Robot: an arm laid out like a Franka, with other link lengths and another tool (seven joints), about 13 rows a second.
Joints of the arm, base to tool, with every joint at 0 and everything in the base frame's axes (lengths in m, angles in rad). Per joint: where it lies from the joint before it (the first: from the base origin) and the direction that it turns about. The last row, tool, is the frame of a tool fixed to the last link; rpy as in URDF.
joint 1: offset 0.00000 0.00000 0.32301 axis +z
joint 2: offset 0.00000 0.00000 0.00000 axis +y
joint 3: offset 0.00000 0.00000 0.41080 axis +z
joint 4: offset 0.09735 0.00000 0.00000 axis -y
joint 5: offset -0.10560 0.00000 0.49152 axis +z
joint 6: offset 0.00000 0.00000 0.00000 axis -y
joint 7: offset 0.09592 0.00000 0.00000 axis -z
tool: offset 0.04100 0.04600 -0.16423 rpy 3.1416 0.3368 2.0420
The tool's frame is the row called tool.
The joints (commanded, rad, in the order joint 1, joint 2, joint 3, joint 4, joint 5, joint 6, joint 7), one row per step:
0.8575, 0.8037, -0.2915, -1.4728, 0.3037, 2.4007, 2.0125
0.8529, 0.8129, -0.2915, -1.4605, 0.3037, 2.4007, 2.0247
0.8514, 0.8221, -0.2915, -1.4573, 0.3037, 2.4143, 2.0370
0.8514, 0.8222, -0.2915, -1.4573, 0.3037, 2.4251, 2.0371
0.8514, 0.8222, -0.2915, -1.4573, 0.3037, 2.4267, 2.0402
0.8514, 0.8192, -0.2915, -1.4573, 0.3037, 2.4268, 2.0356
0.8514, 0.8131, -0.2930, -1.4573, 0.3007, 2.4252, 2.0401
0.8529, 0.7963, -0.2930, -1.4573, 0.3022, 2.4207, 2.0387
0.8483, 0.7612, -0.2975, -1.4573, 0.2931, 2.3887, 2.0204
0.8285, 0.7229, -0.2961, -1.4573, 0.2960, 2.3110, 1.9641
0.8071, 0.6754, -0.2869, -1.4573, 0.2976, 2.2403, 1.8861
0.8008, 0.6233, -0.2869, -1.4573, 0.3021, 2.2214, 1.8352
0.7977, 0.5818, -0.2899, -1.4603, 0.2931, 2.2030, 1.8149
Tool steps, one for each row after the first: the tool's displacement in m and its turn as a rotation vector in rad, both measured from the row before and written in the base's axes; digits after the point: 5 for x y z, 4 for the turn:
0.00380, -0.00122, -0.00146, 0.0020, -0.0023, -0.0141
0.00182, -0.00096, -0.00467, 0.0027, -0.0074, -0.0133
0.00136, 0.00062, 0.00148, 0.0047, -0.0096, -0.0004
0.00008, -0.00005, 0.00020, 0.0012, -0.0011, -0.0031
0.00050, 0.00056, 0.00279, 0.0016, -0.0026, 0.0045
0.00098, -0.00055, 0.00569, 0.0018, -0.0040, -0.0036
0.00021, 0.00277, 0.01456, 0.0115, -0.0066, 0.0021
0.00405, -0.00446, 0.02868, 0.0005, -0.0025, 0.0165
0.00369, -0.01412, 0.02352, -0.0108, 0.0393, 0.0384
0.00203, -0.00905, 0.03189, 0.0018, 0.0269, 0.0664
0.00288, -0.00235, 0.04492, 0.0281, -0.0245, 0.0433
0.00026, -0.00581, 0.03403, 0.0099, -0.0180, 0.0198

